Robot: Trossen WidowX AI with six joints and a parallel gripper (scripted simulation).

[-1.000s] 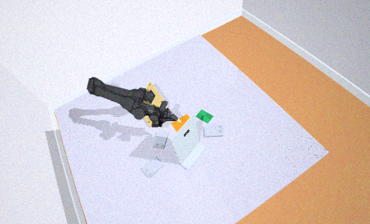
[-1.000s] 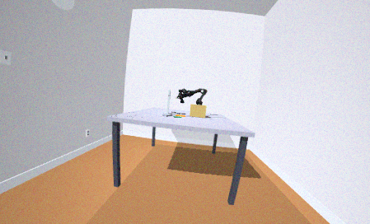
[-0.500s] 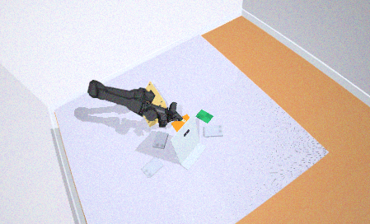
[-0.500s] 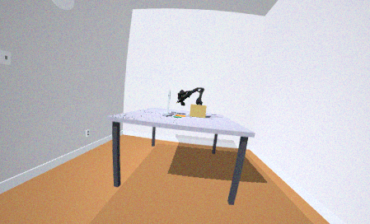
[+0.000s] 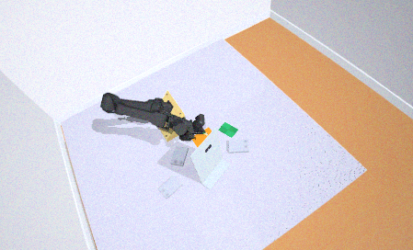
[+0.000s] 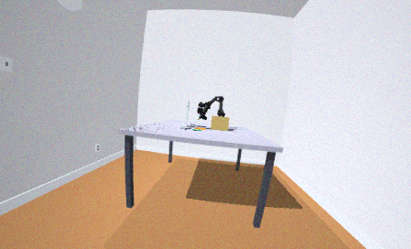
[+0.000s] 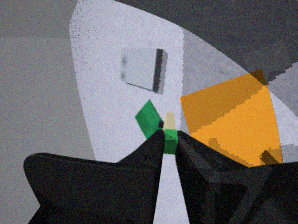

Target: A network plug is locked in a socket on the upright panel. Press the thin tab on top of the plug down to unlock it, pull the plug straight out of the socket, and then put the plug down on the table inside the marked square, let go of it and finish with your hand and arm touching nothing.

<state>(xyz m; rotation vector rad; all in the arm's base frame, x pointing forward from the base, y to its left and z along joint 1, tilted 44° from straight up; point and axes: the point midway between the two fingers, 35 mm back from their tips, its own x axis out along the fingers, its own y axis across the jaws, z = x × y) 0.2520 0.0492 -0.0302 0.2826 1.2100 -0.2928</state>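
My gripper tip is 110 mm above the orange square and 30 mm past it. The rest, counted from my gripper tip: green plug: right at my gripper tip; then upright panel: 160 mm ahead, 60 mm to the right, 30 mm above.
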